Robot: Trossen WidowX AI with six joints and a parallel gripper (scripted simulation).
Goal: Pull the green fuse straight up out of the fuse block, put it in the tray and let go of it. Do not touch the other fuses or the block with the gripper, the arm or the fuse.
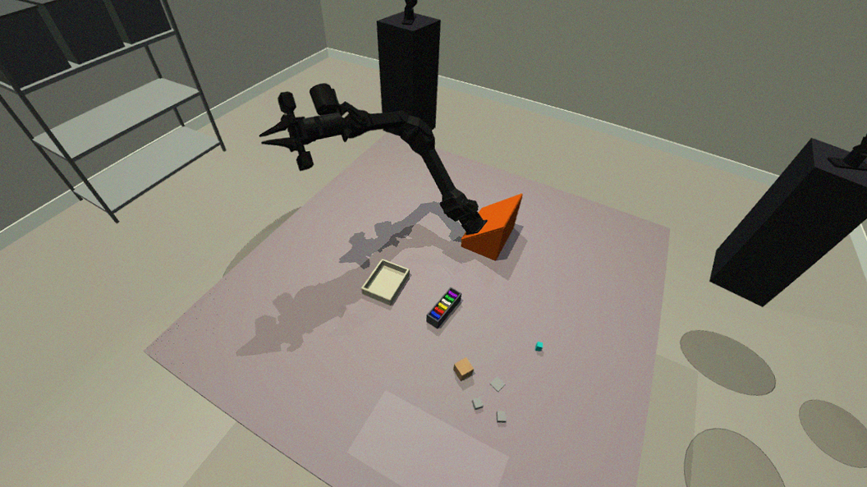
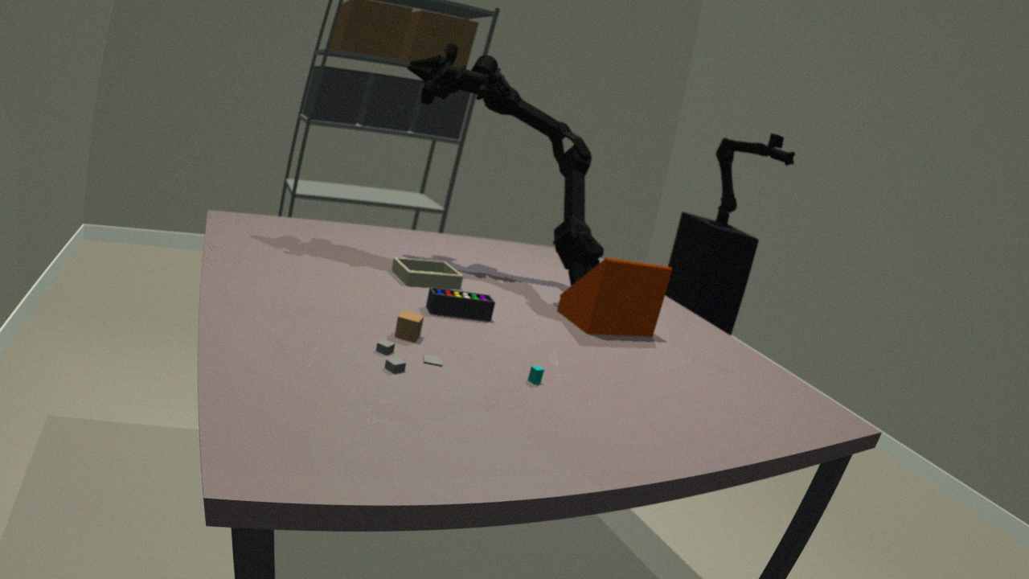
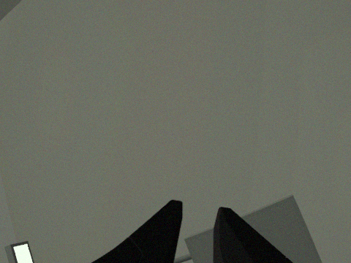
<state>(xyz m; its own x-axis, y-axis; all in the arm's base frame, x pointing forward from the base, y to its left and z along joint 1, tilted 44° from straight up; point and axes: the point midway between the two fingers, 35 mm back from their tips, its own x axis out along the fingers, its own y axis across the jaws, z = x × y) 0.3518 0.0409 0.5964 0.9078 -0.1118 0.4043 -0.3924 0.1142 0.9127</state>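
The green fuse lies 170 mm behind my gripper tip, 470 mm to the left of it and 460 mm below it. The rest, counted from my gripper tip: teal cube (200 mm behind, 760 mm to the left, 470 mm below); then tan cube (10 mm behind, 620 mm to the left, 460 mm below); then tray (110 mm behind, 270 mm to the left, 480 mm below).
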